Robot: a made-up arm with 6 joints. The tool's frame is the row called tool.
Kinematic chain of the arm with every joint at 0, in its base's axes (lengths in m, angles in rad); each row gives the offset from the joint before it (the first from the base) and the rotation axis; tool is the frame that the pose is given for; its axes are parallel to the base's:
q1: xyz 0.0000 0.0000 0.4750 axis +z
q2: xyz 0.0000 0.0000 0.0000 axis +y
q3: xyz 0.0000 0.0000 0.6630 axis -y
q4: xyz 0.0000 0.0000 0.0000 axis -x
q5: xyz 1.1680 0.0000 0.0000 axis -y
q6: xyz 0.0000 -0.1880 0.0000 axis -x
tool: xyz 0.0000 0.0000 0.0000
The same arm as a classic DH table. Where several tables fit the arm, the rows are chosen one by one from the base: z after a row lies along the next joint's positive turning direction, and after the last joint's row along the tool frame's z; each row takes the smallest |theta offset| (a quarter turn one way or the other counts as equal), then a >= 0, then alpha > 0; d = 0 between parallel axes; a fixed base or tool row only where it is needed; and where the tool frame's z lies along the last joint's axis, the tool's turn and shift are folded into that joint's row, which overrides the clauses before.
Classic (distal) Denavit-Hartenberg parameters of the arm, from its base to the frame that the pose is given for. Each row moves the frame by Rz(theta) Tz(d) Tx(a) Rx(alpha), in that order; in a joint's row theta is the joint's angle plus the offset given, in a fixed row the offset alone. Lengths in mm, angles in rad.
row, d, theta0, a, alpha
q1, 475, 0, 0, -1.5708
q2, 0, -1.5708, 663, 3.1416
q3, 0, 0, 0, -1.5708
q4, -1168, 0, 0, 1.5708
q5, 188, 0, 0, -1.5708
q6, 0, 1.5708, 0, 1.5708
tool (fixed), 0, -1.5708, 0, 0

